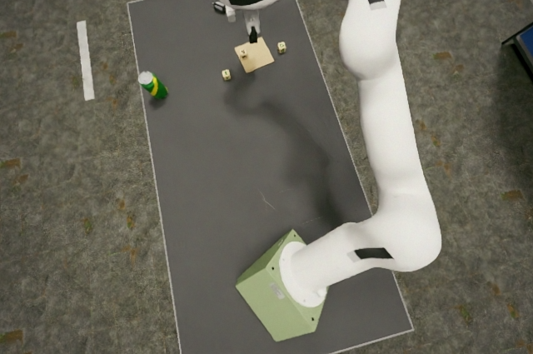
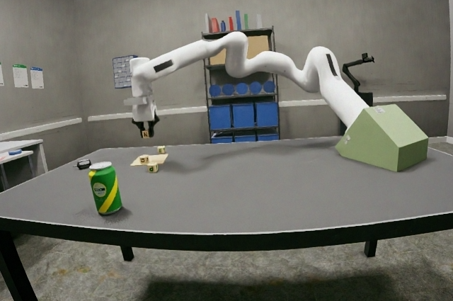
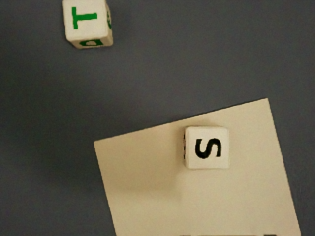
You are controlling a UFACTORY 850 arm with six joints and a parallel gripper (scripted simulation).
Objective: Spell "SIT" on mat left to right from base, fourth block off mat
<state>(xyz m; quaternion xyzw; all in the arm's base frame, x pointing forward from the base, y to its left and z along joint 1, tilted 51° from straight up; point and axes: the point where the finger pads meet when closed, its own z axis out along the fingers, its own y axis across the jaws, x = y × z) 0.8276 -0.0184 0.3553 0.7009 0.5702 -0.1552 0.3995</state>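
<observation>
The tan mat lies 120 mm below my hand. Also, from my hand: small black object 310 mm ahead, 30 mm to the left, 110 mm below; yellow can 40 mm ahead, 460 mm to the left, 60 mm below.
</observation>
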